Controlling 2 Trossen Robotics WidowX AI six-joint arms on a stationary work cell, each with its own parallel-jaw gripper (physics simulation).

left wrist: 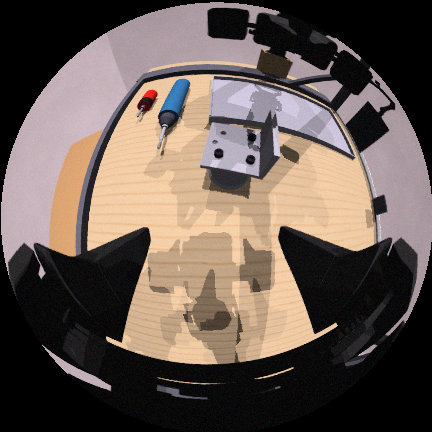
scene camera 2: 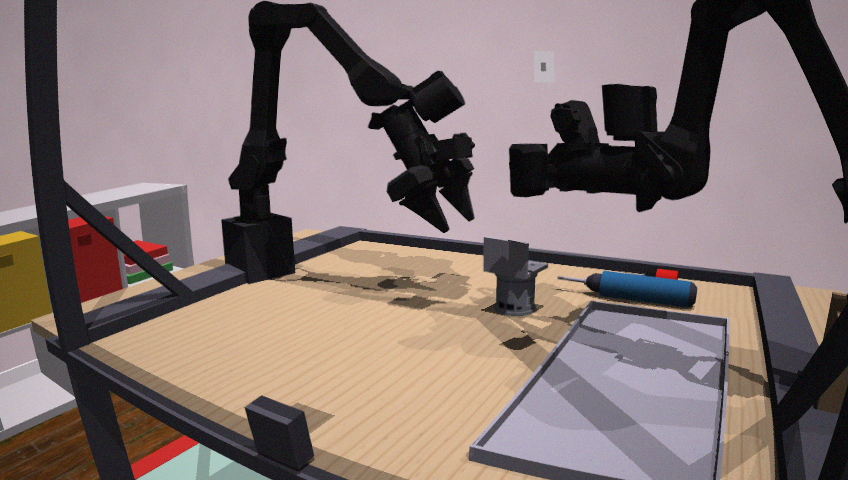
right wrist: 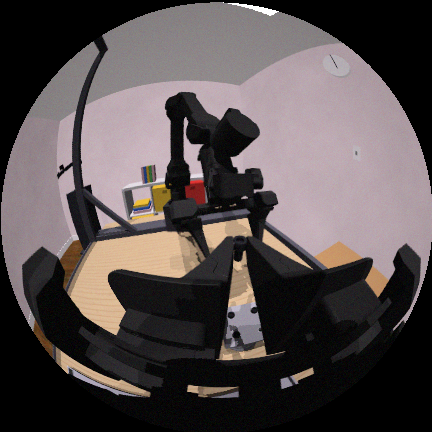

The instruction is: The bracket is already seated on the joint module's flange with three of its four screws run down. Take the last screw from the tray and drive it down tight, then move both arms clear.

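Frame: origin at the left arm's base, x back, y down, z right, level; centimetres.
Where they show: left gripper, between the fingertips: (left wrist: 215,233) (scene camera 2: 459,225); right gripper, between the fingertips: (right wrist: 238,241); left arm's base, origin of its link: (scene camera 2: 255,218); right arm's base, origin of its link: (left wrist: 276,53).
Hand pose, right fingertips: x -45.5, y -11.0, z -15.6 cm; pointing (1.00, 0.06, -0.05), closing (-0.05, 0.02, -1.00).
Each offset is from my right fingertips to the top centre of the thing.
The grey angle bracket (scene camera 2: 505,255) (left wrist: 235,146) (right wrist: 243,324) sits on the dark joint module @[dy +14.9, dx +0.8, dz -2.2 cm] (scene camera 2: 515,292) (left wrist: 229,179). In the left wrist view three black screw heads show in its plate, with an open hole at the far left corner. The tray @[dy +19.7, dx -25.2, dz +8.4 cm] (scene camera 2: 535,416) (left wrist: 225,97) lies beside it; I make out no screw in it. My left gripper (scene camera 2: 458,225) (left wrist: 215,233) is open and empty, pointing down above the table, left of the bracket in the scene view. My right gripper (right wrist: 238,241) is shut on a small black screw; its fingertips are hidden in the scene view.
A blue electric screwdriver @[dy +17.2, dx -10.7, dz -17.1 cm] (scene camera 2: 645,289) (left wrist: 175,100) lies behind the tray, with a red driver @[dy +17.9, dx -11.6, dz -25.2 cm] (scene camera 2: 666,273) (left wrist: 147,100) beside it. A dark block @[dy +15.6, dx -9.5, dz +43.7 cm] (scene camera 2: 279,431) stands at the front frame edge. Both arms are raised close together above the bracket.
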